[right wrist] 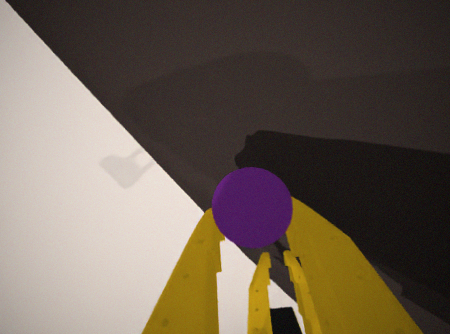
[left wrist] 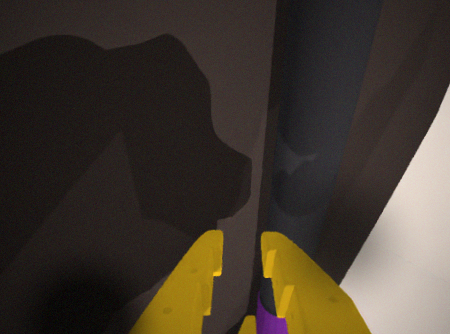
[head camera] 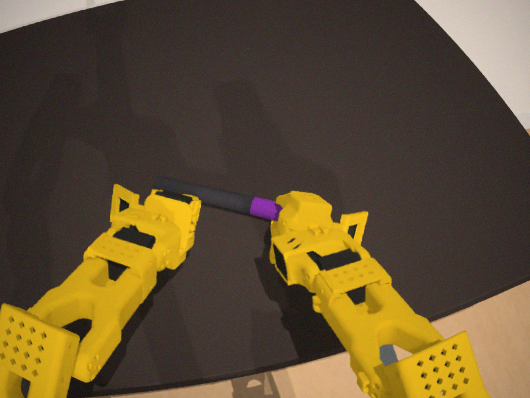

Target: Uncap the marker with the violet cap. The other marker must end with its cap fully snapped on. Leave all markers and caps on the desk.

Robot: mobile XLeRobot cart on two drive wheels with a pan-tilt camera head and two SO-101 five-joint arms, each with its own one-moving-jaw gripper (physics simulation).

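Frame: origin at the left arm's base, x back, y up, z left, level; millimetres.
Seen in the pictures: left hand at its tool point: (right wrist: 285, 258) (left wrist: 222, 247) (head camera: 192, 218); right hand at its tool point: (right wrist: 222, 219) (left wrist: 293, 332) (head camera: 279, 202).
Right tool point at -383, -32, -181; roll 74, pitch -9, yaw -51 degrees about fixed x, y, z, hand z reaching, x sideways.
Note:
Offsets run from my right tool point to a thing's top centre, as dx, dy, dz. Level surfaces: height alone.
The dark grey marker @[-11, +0, +61] (head camera: 225, 197) (left wrist: 320, 100) slants across the middle of the head view, with its violet cap @[+5, +4, +3] (head camera: 265, 208) (left wrist: 272, 320) (right wrist: 252, 207) on its right end. My right gripper (head camera: 302, 212) (right wrist: 253, 212) is shut on the violet cap, whose round end faces the right wrist camera. My left gripper (head camera: 175, 205) (left wrist: 242, 237) (right wrist: 276, 257) is at the marker's other end; a narrow gap shows between its jaws, with nothing in it. In the left wrist view the marker passes behind its right jaw. Its tips are hidden in the head view. The other marker does not show.
The dark desk @[dy -22] (head camera: 350, 100) (left wrist: 240, 75) (right wrist: 350, 40) lies under both arms, with its near edge at the bottom of the head view. Wooden floor shows beyond that edge. The forearms reach in from the lower left and lower right.

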